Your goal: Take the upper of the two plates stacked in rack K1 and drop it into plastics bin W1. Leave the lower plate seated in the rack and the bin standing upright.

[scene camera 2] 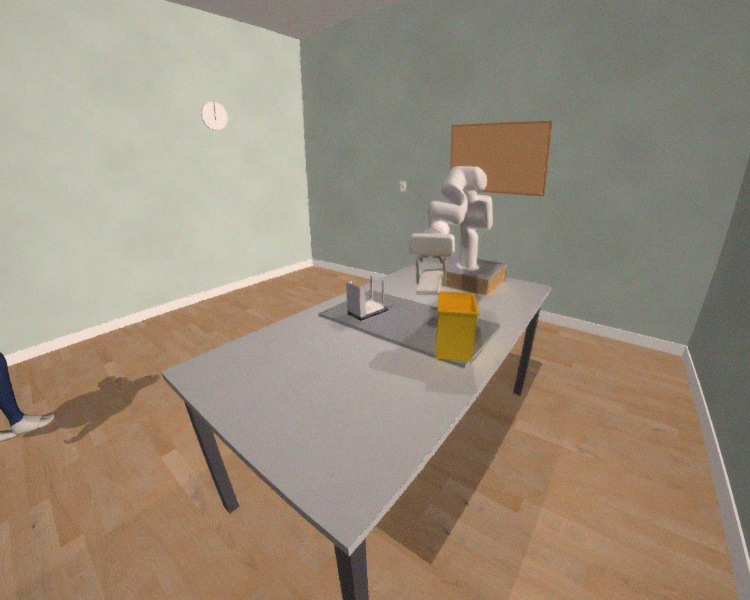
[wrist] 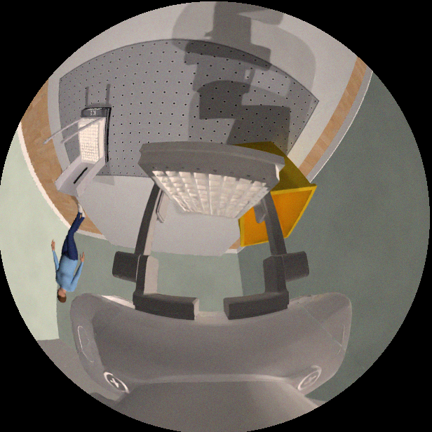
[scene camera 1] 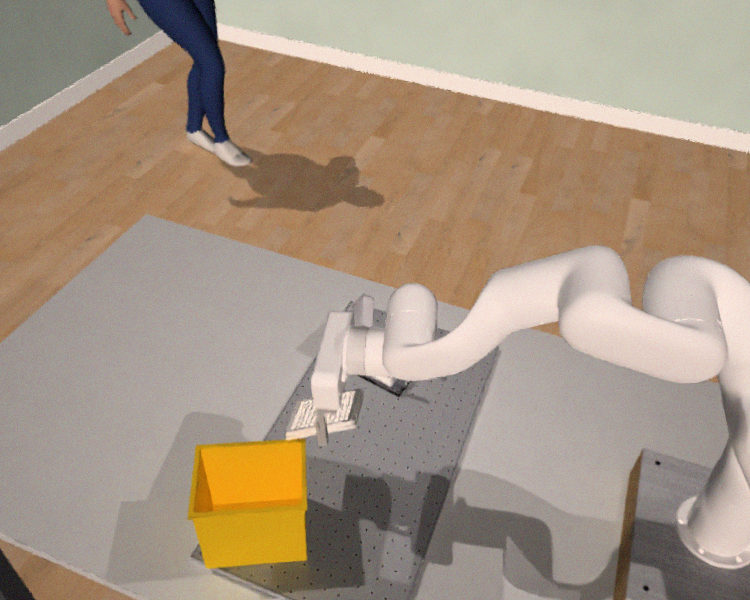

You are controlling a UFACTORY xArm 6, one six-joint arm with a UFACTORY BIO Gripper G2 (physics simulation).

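Places are measured from the arm's base along level axes (x ahead, y left, z up), in millimetres.
Pixels of known places: hand at its tool point: (scene camera 2: 430, 279) (scene camera 1: 326, 411); arm's base at its link origin: (scene camera 2: 467, 267) (scene camera 1: 714, 532).
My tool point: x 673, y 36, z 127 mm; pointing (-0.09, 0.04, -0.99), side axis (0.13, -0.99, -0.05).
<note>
Ahead of a thing's pixels: the offset from my tool point to its top centre. "spot": to the spot under its first point. Level surfaces: height alone.
My gripper (scene camera 1: 324, 414) (scene camera 2: 430, 279) (wrist: 210, 210) is shut on a white multi-well plate (scene camera 1: 344, 407) (scene camera 2: 429, 284) (wrist: 210, 192), one finger at each side. The plate is held in the air, its wells showing in scene camera 1 and the wrist view. The yellow bin W1 {dz -32, dx +88, dy +133 mm} (scene camera 1: 253, 534) (scene camera 2: 455, 337) (wrist: 295, 175) stands upright, its open top facing up; the held plate is apart from it. Rack K1 {dz -64, dx -26, dy -300 mm} (scene camera 2: 355, 299) (wrist: 80, 175) holds the lower white plate {dz -178, dx -17, dy -303 mm} (scene camera 2: 375, 307) (wrist: 92, 140), which looks seated. In scene camera 1 the arm hides much of the rack.
The rack and bin stand on a dark perforated board {dz -212 mm} (scene camera 1: 431, 400) (scene camera 2: 406, 322) (wrist: 150, 90) on the grey table {dz -225 mm} (scene camera 1: 187, 312) (scene camera 2: 312, 400). Thin posts {spot: dz -126, dx -89, dy -318 mm} (scene camera 2: 371, 289) rise from the rack. The arm's base stands on a wood-sided block (scene camera 1: 663, 531) (scene camera 2: 466, 281). A person (scene camera 1: 209, 68) (wrist: 69, 272) is beyond the table.
</note>
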